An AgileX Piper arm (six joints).
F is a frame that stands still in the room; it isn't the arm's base.
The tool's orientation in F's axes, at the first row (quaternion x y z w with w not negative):
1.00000, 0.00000, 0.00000, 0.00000
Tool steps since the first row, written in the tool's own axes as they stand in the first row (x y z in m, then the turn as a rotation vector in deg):
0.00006, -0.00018, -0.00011, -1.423, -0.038, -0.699
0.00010, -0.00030, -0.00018, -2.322, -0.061, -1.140
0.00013, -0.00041, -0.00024, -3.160, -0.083, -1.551
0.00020, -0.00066, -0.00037, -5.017, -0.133, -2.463
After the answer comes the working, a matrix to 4 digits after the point.
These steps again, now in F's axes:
0.00006, 0.00018, 0.00011, -1.423, 0.038, 0.699
0.00010, 0.00030, 0.00018, -2.322, 0.061, 1.140
0.00013, 0.00041, 0.00024, -3.160, 0.083, 1.551
0.00020, 0.00066, 0.00037, -5.017, 0.133, 2.463

The tool's axes in the first row as the columns of a matrix, in F's axes (rounded; the answer above uses it unrounded):
1.0000, 0.0000, 0.0000
0.0000, -1.0000, 0.0000
0.0000, 0.0000, -1.0000

